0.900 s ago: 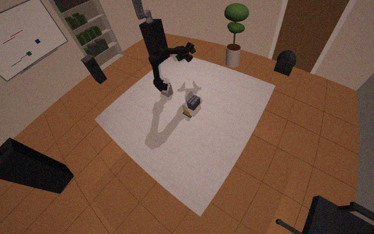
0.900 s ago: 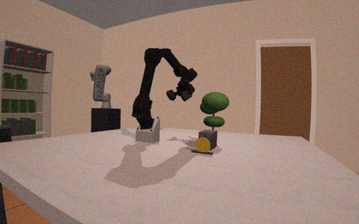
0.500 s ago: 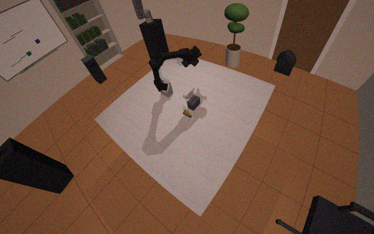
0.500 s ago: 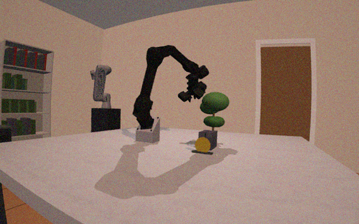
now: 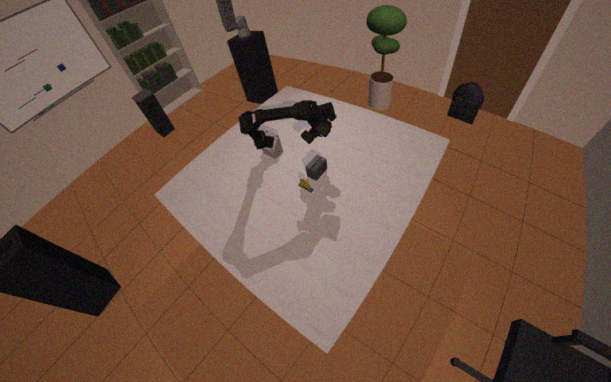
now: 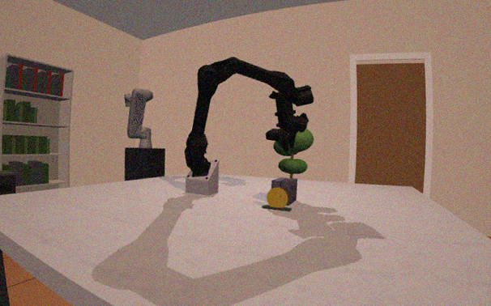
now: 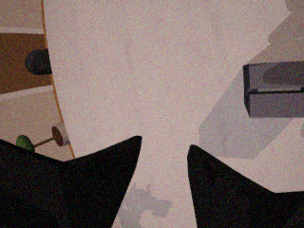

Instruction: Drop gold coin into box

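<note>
Right now the gold coin is 230 mm to the right of my gripper tip and 140 mm below it.
</note>
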